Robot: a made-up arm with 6 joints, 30 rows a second.
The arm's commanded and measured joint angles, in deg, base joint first. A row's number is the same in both.
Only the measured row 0 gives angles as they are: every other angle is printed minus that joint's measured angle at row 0.
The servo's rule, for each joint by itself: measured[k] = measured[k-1] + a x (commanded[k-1-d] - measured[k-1]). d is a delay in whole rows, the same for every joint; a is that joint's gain. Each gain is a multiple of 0.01, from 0.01 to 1. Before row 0 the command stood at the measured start. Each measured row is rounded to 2 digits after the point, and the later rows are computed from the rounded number. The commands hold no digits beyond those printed.
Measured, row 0: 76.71 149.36 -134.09 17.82 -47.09 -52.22
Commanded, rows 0 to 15: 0.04 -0.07 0.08 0.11 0.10 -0.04; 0.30 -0.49 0.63 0.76 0.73 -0.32; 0.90 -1.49 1.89 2.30 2.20 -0.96; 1.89 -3.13 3.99 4.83 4.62 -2.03; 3.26 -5.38 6.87 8.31 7.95 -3.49; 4.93 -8.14 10.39 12.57 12.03 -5.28; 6.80 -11.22 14.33 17.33 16.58 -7.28; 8.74 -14.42 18.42 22.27 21.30 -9.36; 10.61 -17.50 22.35 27.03 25.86 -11.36; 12.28 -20.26 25.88 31.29 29.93 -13.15; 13.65 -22.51 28.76 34.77 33.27 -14.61; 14.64 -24.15 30.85 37.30 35.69 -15.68; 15.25 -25.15 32.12 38.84 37.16 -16.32; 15.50 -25.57 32.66 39.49 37.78 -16.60; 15.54 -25.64 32.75 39.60 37.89 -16.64; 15.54 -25.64 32.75 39.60 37.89 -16.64
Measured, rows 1 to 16: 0.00 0.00 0.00 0.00 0.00 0.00; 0.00 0.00 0.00 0.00 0.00 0.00; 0.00 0.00 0.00 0.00 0.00 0.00; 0.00 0.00 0.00 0.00 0.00 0.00; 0.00 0.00 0.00 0.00 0.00 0.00; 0.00 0.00 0.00 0.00 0.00 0.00; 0.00 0.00 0.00 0.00 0.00 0.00; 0.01 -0.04 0.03 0.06 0.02 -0.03; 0.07 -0.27 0.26 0.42 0.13 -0.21; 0.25 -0.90 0.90 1.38 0.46 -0.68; 0.61 -2.06 2.11 3.14 1.13 -1.53; 1.19 -3.79 3.97 5.78 2.22 -2.76; 2.01 -6.05 6.47 9.24 3.79 -4.35; 3.06 -8.74 9.54 13.37 5.84 -6.20; 4.31 -11.69 13.00 17.91 8.31 -8.19; 5.70 -14.71 16.65 22.56 11.12 -10.19
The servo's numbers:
d 7
a 0.22 0.52 0.39 0.51 0.16 0.63

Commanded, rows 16 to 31: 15.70 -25.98 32.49 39.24 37.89 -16.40; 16.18 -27.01 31.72 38.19 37.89 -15.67; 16.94 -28.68 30.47 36.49 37.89 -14.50; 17.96 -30.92 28.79 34.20 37.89 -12.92; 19.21 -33.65 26.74 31.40 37.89 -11.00; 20.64 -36.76 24.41 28.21 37.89 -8.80; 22.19 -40.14 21.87 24.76 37.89 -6.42; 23.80 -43.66 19.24 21.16 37.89 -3.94; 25.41 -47.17 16.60 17.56 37.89 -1.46; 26.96 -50.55 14.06 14.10 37.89 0.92; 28.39 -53.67 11.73 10.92 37.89 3.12; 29.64 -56.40 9.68 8.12 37.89 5.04; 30.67 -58.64 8.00 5.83 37.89 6.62; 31.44 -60.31 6.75 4.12 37.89 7.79; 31.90 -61.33 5.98 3.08 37.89 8.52; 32.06 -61.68 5.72 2.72 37.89 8.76
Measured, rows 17 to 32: 7.15 -17.60 20.25 27.01 14.13 -12.05; 8.58 -20.15 23.57 30.97 17.19 -13.66; 9.91 -22.23 26.41 34.20 20.15 -14.93; 11.08 -23.75 28.64 36.57 22.87 -15.81; 12.05 -24.70 30.21 38.06 25.26 -16.31; 12.82 -25.19 31.20 38.85 27.28 -16.52; 13.42 -25.42 31.80 39.23 28.98 -16.60; 13.92 -25.71 32.07 39.24 30.41 -16.47; 14.42 -26.39 31.93 38.70 31.61 -15.97; 14.97 -27.58 31.36 37.57 32.61 -15.04; 15.63 -29.32 30.36 35.85 33.45 -13.70; 16.42 -31.57 28.95 33.58 34.16 -12.00; 17.35 -34.27 27.18 30.84 34.76 -9.98; 18.41 -37.32 25.11 27.74 35.26 -7.74; 19.60 -40.62 22.82 24.38 35.68 -5.35; 20.88 -44.03 20.39 20.90 36.03 -2.90
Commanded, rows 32 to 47: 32.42 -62.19 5.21 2.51 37.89 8.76; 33.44 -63.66 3.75 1.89 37.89 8.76; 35.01 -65.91 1.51 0.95 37.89 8.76; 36.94 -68.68 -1.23 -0.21 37.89 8.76; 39.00 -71.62 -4.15 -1.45 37.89 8.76; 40.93 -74.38 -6.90 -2.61 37.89 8.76; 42.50 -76.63 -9.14 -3.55 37.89 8.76; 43.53 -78.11 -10.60 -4.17 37.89 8.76; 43.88 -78.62 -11.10 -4.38 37.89 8.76; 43.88 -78.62 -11.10 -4.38 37.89 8.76; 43.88 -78.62 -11.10 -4.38 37.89 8.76; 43.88 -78.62 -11.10 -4.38 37.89 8.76; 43.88 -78.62 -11.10 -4.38 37.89 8.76; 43.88 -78.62 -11.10 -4.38 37.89 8.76; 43.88 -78.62 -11.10 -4.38 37.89 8.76; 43.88 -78.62 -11.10 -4.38 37.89 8.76
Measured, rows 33 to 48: 22.22 -47.42 17.92 17.43 36.33 -0.49; 23.58 -50.67 15.51 14.11 36.58 1.78; 24.91 -53.65 13.24 11.06 36.79 3.83; 26.18 -56.24 11.20 8.39 36.97 5.59; 27.34 -58.36 9.46 6.21 37.12 6.98; 28.34 -59.90 8.10 4.61 37.24 7.95; 29.16 -60.83 7.17 3.65 37.34 8.46; 29.88 -61.54 6.41 3.07 37.43 8.65; 30.66 -62.64 5.37 2.47 37.50 8.72; 31.62 -64.34 3.86 1.69 37.56 8.75; 32.79 -66.60 1.87 0.72 37.61 8.76; 34.16 -69.21 -0.48 -0.39 37.65 8.76; 35.65 -71.90 -2.98 -1.52 37.69 8.76; 37.16 -74.36 -5.38 -2.56 37.72 8.76; 38.56 -76.31 -7.42 -3.38 37.75 8.76; 39.73 -77.51 -8.86 -3.89 37.77 8.76
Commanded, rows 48 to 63: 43.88 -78.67 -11.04 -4.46 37.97 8.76; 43.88 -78.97 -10.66 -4.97 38.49 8.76; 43.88 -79.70 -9.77 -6.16 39.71 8.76; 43.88 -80.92 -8.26 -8.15 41.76 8.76; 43.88 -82.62 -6.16 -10.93 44.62 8.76; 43.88 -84.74 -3.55 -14.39 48.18 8.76; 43.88 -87.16 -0.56 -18.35 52.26 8.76; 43.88 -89.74 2.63 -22.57 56.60 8.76; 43.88 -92.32 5.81 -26.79 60.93 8.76; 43.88 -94.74 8.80 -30.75 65.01 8.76; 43.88 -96.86 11.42 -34.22 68.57 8.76; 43.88 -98.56 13.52 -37.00 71.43 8.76; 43.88 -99.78 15.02 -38.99 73.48 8.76; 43.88 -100.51 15.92 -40.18 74.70 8.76; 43.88 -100.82 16.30 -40.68 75.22 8.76; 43.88 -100.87 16.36 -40.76 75.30 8.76
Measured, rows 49 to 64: 40.64 -78.09 -9.73 -4.14 37.79 8.76; 41.35 -78.37 -10.26 -4.26 37.81 8.76; 41.91 -78.50 -10.59 -4.32 37.82 8.76; 42.34 -78.56 -10.79 -4.35 37.83 8.76; 42.68 -78.59 -10.91 -4.37 37.84 8.76; 42.94 -78.61 -10.98 -4.38 37.85 8.76; 43.15 -78.62 -11.03 -4.38 37.86 8.76; 43.31 -78.65 -11.03 -4.42 37.88 8.76; 43.44 -78.82 -10.89 -4.70 37.98 8.76; 43.54 -79.28 -10.45 -5.44 38.26 8.76; 43.61 -80.13 -9.60 -6.82 38.82 8.76; 43.67 -81.42 -8.26 -8.92 39.75 8.76; 43.72 -83.15 -6.42 -11.71 41.10 8.76; 43.76 -85.24 -4.13 -15.10 42.89 8.76; 43.79 -87.58 -1.49 -18.91 45.08 8.76; 43.81 -90.04 1.36 -22.93 47.62 8.76
